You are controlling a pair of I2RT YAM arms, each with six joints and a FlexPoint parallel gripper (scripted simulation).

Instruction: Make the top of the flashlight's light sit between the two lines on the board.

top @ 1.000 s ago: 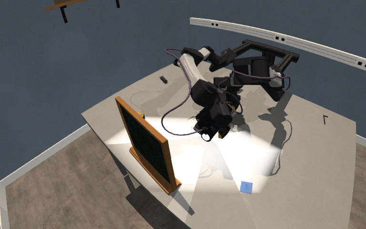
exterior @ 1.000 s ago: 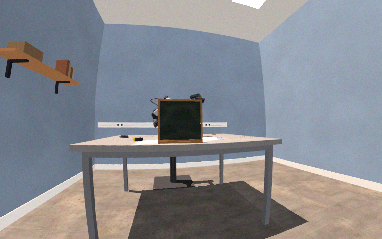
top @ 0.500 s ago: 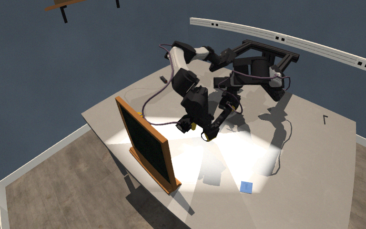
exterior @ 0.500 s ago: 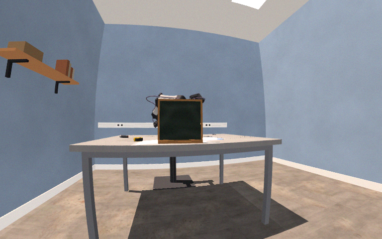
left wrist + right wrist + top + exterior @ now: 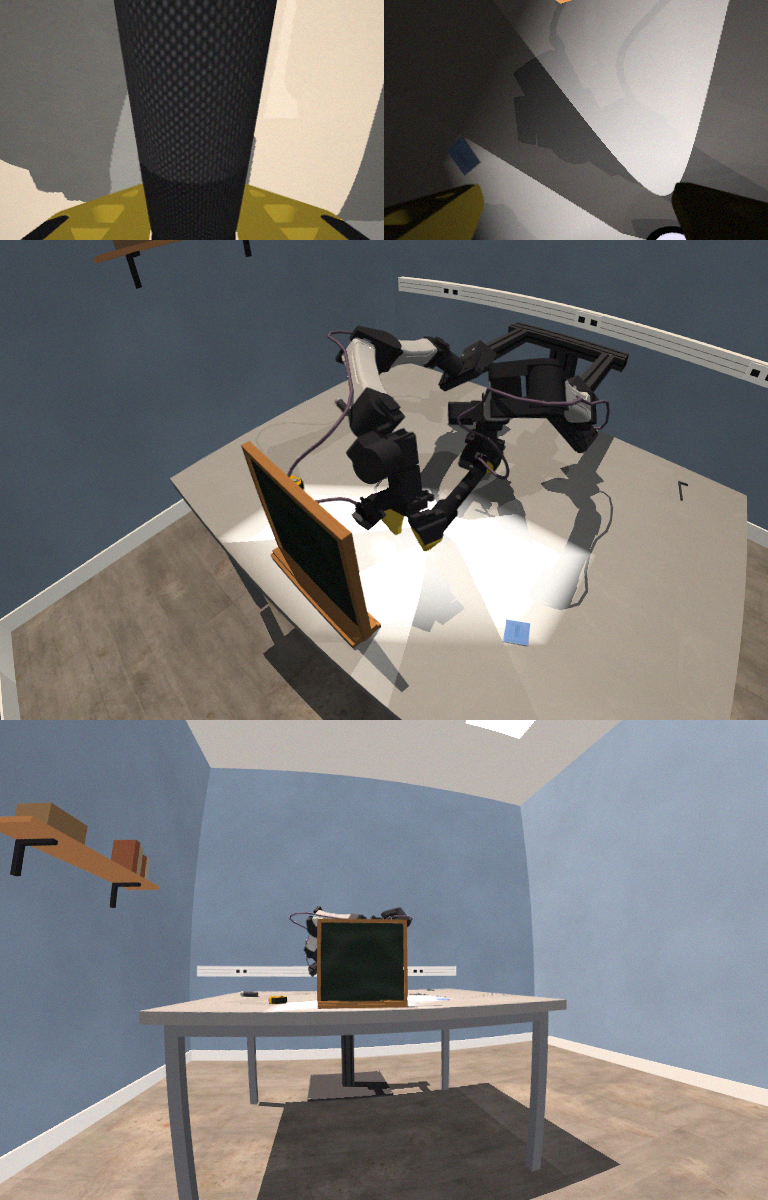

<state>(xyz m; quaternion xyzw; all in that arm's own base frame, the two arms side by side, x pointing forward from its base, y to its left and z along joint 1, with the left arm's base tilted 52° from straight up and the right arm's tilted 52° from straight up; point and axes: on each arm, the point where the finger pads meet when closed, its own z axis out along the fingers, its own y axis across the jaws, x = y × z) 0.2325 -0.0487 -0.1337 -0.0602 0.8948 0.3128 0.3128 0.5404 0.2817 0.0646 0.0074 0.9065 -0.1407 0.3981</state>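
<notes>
Right now the wood-framed board is 16 cm ahead of my right hand, 10 cm to the right of it and 3 cm above it. Also, from my right hand: black flashlight (23 cm behind, 8 cm to the right, 10 cm below); yellow chalk stick (9 cm ahead, 24 cm to the right, 12 cm below); blue chalk stick (7 cm ahead, 20 cm to the right, 12 cm below).
Right now my left hand is 14 cm short of the black flashlight, 3 cm to the right of it and 1 cm below it. Round my left hand: yellow chalk stick: 46 cm ahead, 13 cm to the right, 2 cm below; then blue chalk stick: 44 cm ahead, 9 cm to the right, 2 cm below; then black tape measure: 40 cm ahead, 32 cm to the right, 1 cm below.
</notes>
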